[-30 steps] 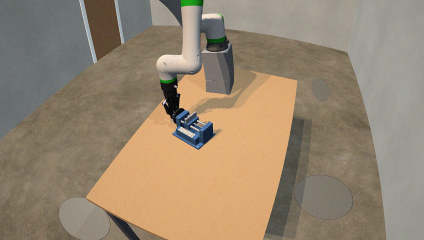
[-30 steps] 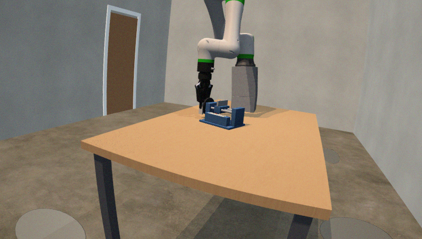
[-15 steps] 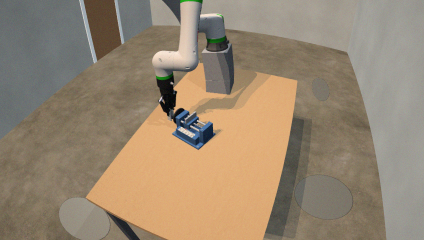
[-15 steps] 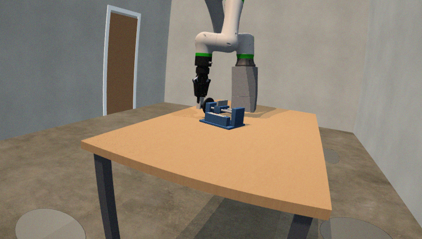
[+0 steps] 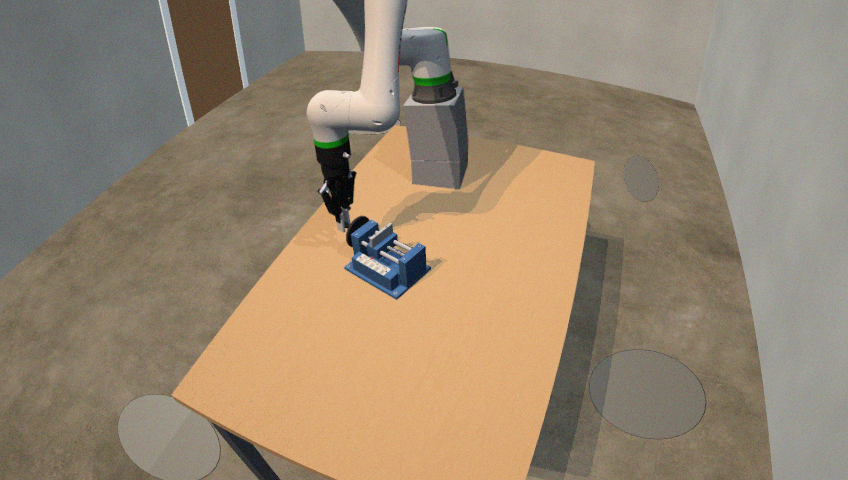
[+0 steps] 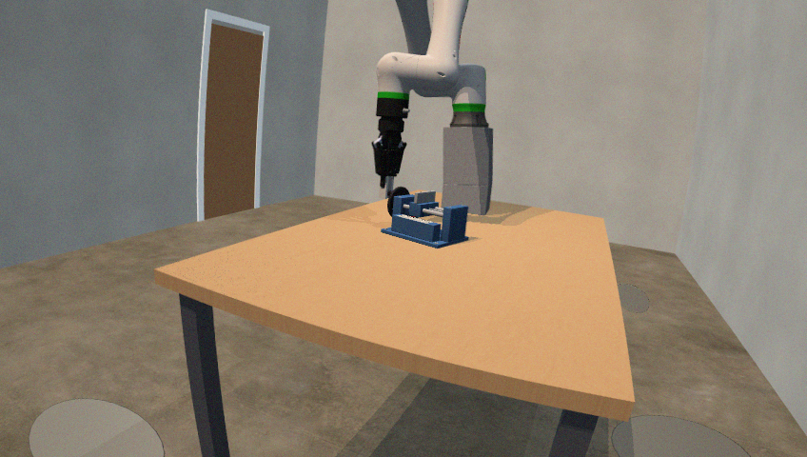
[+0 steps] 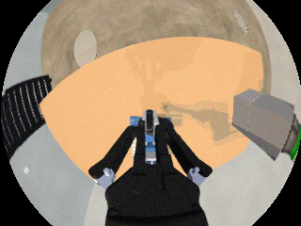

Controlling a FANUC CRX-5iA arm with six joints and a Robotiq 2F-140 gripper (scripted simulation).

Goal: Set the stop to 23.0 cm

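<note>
Right now my hand is 2 cm to the right of the black handwheel and 2 cm above it. Also, from my hand: grey stop plate: 12 cm to the left, 3 cm below, 3 cm ahead.
</note>
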